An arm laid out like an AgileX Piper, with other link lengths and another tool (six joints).
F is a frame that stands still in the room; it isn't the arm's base.
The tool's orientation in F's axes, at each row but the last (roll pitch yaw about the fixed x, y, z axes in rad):
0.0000 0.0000 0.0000
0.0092 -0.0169 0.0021
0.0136 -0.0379 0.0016
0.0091 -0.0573 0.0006
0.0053 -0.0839 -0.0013
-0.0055 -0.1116 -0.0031
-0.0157 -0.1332 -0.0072
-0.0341 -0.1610 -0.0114
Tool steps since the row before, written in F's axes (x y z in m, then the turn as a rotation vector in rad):
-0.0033 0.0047 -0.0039 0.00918 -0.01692 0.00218
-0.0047 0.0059 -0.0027 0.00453 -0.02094 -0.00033
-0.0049 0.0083 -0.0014 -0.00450 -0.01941 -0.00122
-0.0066 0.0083 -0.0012 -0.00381 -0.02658 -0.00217
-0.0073 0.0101 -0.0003 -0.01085 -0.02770 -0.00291
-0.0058 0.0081 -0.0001 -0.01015 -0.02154 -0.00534
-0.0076 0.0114 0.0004 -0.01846 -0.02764 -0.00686
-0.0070 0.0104 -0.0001 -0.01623 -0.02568 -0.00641
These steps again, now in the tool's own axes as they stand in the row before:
-0.0033 0.0047 -0.0039 0.00918 -0.01692 0.00218
-0.0047 0.0059 -0.0027 0.00448 -0.02095 -0.00021
-0.0049 0.0083 -0.0013 -0.00457 -0.01942 -0.00078
-0.0067 0.0083 -0.0009 -0.00394 -0.02659 -0.00171
-0.0073 0.0101 0.0003 -0.01102 -0.02772 -0.00185
-0.0058 0.0081 0.0006 -0.01062 -0.02155 -0.00430
-0.0076 0.0113 0.0016 -0.01901 -0.02770 -0.00481
-0.0070 0.0103 0.0014 -0.01676 -0.02572 -0.00465

